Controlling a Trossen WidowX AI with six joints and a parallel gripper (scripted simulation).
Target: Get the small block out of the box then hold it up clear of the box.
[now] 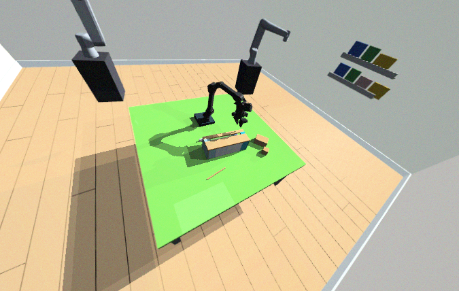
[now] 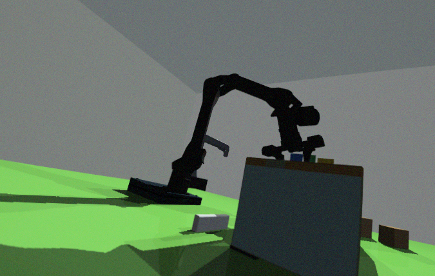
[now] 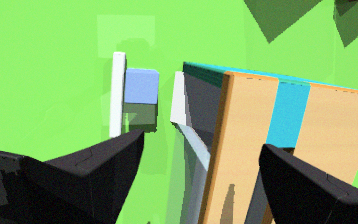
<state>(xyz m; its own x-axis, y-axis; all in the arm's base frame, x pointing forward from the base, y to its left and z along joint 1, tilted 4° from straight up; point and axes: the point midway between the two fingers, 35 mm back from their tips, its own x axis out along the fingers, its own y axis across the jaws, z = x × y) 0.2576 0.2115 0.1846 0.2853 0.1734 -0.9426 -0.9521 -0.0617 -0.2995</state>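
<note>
Now: gripper tip 3 cm past the blue block and 14 cm above it. The rest, counted from my gripper tip: thin stick (33 cm ahead, 30 cm to the right, 15 cm below); then box (7 cm ahead, 15 cm to the right, 9 cm below).
</note>
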